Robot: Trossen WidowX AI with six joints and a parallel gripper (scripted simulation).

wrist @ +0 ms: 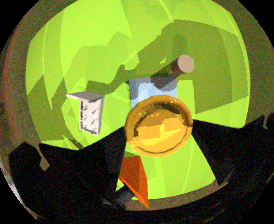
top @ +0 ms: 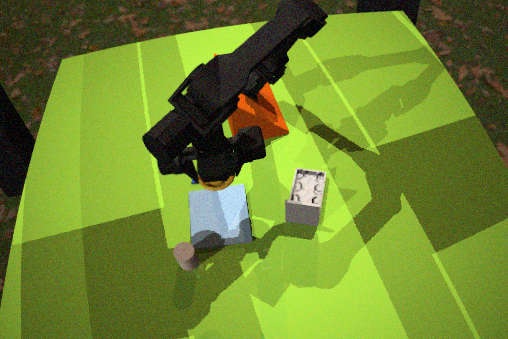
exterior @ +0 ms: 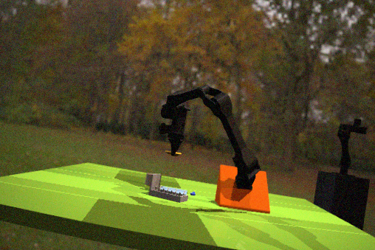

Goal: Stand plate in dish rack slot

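Right now the grey dish rack is 18 cm to the left of my gripper tip, 13 cm below it and 1 cm ahead of it. From my gripper tip the other things lie so: beige cup: 13 cm below, 11 cm to the right, 8 cm ahead; then yellow-orange plate: 1 cm above; then pale blue square slab: 15 cm below, 2 cm to the right, 1 cm behind.
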